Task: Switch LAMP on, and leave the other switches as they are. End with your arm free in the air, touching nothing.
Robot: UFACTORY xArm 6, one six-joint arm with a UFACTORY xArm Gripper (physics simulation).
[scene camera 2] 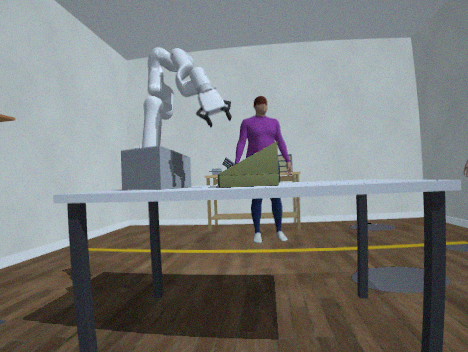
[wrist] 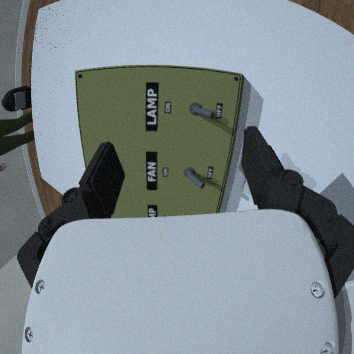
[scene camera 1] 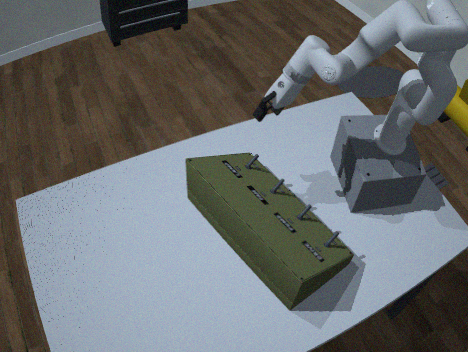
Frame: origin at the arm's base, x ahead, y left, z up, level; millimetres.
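Where they show: gripper, fingertip midpoint: [scene camera 2: 221, 122] [wrist: 178, 150] [scene camera 1: 265, 115]; arm's base at its link origin: [scene camera 2: 150, 153] [wrist: 350, 291] [scene camera 1: 389, 139].
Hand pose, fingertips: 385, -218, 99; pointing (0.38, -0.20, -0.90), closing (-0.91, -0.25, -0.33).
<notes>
Each offset is from my fingertips to the top centre of the thing, as dx, dy, dz.
An olive sloped switch panel [scene camera 1: 225, 192] [scene camera 2: 255, 170] [wrist: 115, 117] stands on the table. The LAMP lever @[+31, +4, -154] [scene camera 1: 252, 161] [wrist: 202, 110] is at the panel's far end in scene camera 1 and leans to OFF in the wrist view. The FAN lever @[+23, +124, -154] [scene camera 1: 277, 186] [wrist: 195, 178] also leans to OFF. The PUMP lever @[+15, +243, -154] [scene camera 1: 304, 212] and DRIVE lever @[+7, +363, -154] [scene camera 1: 332, 239] lean the same way in scene camera 1; the wrist view hides them. My gripper [scene camera 1: 268, 115] [scene camera 2: 220, 122] [wrist: 178, 150] is open and empty, high above the panel's lever side, touching nothing.
The arm's grey base box [scene camera 1: 387, 192] [scene camera 2: 140, 169] stands on the white table [scene camera 1: 125, 250] [scene camera 2: 350, 187], on the panel's lever side. A person in purple [scene camera 2: 260, 132] stands behind the table near a wooden bench [scene camera 2: 255, 216]. A dark cabinet [scene camera 1: 145, 20] stands by the wall.
</notes>
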